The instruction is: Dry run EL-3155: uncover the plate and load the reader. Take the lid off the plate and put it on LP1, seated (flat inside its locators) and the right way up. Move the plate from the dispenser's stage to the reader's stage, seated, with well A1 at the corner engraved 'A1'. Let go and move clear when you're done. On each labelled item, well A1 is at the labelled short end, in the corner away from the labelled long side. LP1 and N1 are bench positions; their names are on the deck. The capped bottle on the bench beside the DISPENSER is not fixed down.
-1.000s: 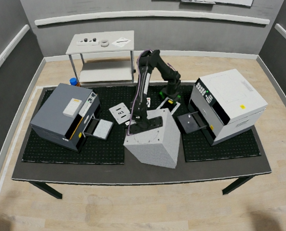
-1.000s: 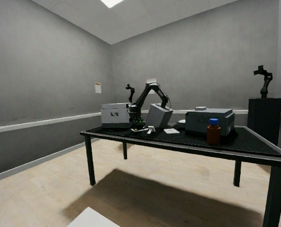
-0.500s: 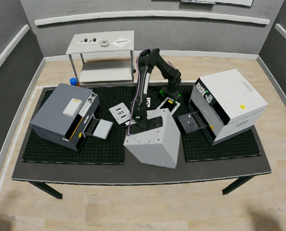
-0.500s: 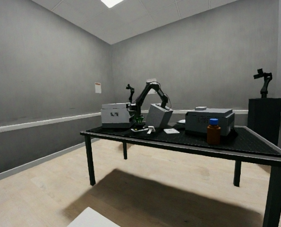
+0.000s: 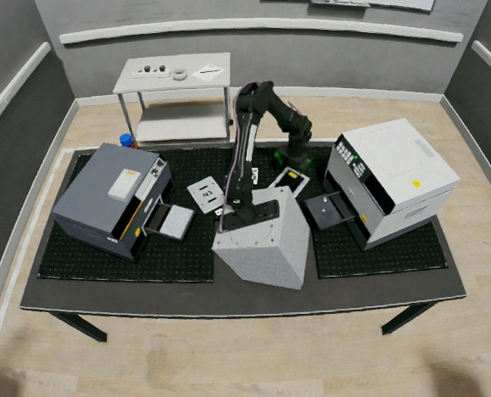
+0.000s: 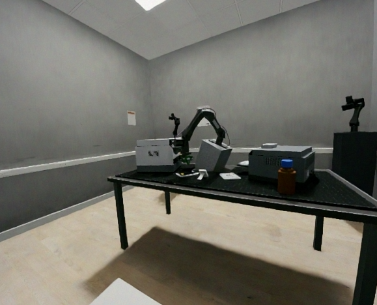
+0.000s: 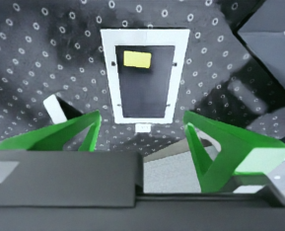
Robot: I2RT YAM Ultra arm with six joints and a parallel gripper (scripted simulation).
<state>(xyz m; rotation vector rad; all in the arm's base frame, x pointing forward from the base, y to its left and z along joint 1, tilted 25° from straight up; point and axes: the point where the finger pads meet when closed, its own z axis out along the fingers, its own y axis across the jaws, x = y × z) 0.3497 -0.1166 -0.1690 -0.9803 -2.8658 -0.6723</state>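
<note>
My hand is 25 cm past the well plate, 46 cm to the right of it and 2 cm above it. Also, from my hand: dark lid: 1 cm behind, 9 cm below; capped brown bottle: 13 cm ahead, 74 cm to the left, 1 cm above; LP1 pad: 10 cm below.
</note>
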